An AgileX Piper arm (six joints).
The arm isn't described. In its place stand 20 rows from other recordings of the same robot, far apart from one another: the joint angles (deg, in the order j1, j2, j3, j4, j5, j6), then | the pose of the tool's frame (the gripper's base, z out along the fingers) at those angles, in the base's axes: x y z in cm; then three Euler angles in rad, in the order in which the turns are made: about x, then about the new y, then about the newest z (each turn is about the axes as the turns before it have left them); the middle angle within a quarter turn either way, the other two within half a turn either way.
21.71 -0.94 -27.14 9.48 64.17 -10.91 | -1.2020, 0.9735, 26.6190, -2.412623, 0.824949, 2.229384
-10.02 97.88 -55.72 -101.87 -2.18 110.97 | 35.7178, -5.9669, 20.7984, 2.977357, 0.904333, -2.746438
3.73 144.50 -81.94 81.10 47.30 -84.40 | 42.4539, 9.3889, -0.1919, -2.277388, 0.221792, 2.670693
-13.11 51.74 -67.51 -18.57 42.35 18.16 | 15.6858, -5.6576, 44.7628, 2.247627, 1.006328, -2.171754
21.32 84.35 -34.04 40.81 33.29 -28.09 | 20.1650, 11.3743, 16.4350, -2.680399, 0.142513, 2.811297
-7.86 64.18 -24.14 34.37 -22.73 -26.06 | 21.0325, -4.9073, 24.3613, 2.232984, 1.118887, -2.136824
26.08 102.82 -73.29 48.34 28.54 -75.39 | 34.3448, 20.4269, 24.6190, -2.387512, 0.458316, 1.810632
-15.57 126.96 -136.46 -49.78 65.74 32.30 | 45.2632, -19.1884, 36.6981, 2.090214, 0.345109, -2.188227
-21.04 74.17 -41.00 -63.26 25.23 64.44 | 22.6369, -12.4191, 25.1964, 2.345491, 0.550461, -2.292594
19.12 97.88 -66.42 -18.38 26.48 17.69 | 35.0945, 10.8122, 23.4611, -3.054552, 0.675115, 2.845955
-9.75 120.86 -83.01 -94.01 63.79 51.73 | 41.7326, -15.4347, 21.1043, 1.764916, 0.250247, -2.836407
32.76 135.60 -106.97 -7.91 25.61 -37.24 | 44.6004, 28.0553, 14.4025, -2.758062, 0.621900, 1.692834
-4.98 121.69 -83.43 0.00 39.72 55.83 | 42.7944, -3.7290, 13.6842, 3.115032, 0.295837, -2.076300
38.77 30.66 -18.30 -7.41 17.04 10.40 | 8.8826, 6.6930, 25.2515, -2.220185, 0.824074, 2.119932
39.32 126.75 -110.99 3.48 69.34 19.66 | 35.7249, 29.9294, 21.1447, -2.987205, 0.097374, 2.807437
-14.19 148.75 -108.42 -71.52 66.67 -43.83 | 45.8355, -19.7642, 6.6956, 2.057170, -0.063504, 1.904251
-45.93 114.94 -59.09 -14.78 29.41 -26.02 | 23.2452, -25.6513, 9.3442, 2.921995, 0.036391, -3.004383
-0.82 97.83 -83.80 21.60 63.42 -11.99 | 35.6545, 2.4859, 29.8726, -2.792262, 0.321530, 3.007339
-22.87 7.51 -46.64 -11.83 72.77 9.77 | -3.6106, -0.4109, 34.6262, 2.304032, 0.803103, -2.142299
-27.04 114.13 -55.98 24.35 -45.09 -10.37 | 34.7904, -20.7405, 16.1258, 1.824289, 0.781337, -1.678257
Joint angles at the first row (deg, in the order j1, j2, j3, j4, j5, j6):
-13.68, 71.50, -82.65, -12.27, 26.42, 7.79
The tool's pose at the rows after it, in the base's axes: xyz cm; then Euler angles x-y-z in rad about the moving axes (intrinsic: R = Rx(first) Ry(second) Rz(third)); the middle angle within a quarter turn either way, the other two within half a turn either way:
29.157, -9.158, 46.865, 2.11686, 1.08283, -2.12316
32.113, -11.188, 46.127, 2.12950, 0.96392, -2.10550
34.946, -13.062, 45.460, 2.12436, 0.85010, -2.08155
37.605, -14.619, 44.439, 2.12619, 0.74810, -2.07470
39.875, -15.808, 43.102, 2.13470, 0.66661, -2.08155
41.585, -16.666, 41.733, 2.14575, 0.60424, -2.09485
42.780, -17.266, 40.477, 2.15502, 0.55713, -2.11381
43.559, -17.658, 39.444, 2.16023, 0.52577, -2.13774
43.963, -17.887, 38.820, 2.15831, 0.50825, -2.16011
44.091, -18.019, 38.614, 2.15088, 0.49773, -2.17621
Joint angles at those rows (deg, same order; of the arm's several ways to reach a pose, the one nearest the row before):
-14.63, 78.35, -87.70, -19.20, 30.04, 15.75
-15.40, 85.70, -94.53, -25.78, 34.77, 22.85
-15.80, 93.27, -102.61, -31.25, 40.31, 28.04
-15.90, 100.65, -110.66, -35.11, 45.84, 31.05
-15.91, 107.16, -117.57, -37.51, 50.42, 32.40
-15.91, 112.33, -122.91, -38.96, 53.95, 32.82
-15.91, 116.09, -126.48, -40.04, 56.41, 32.74
-15.91, 118.50, -128.33, -40.93, 57.72, 32.31
-15.91, 119.71, -128.99, -41.76, 58.17, 31.72
-15.91, 120.20, -129.28, -42.53, 58.42, 31.11

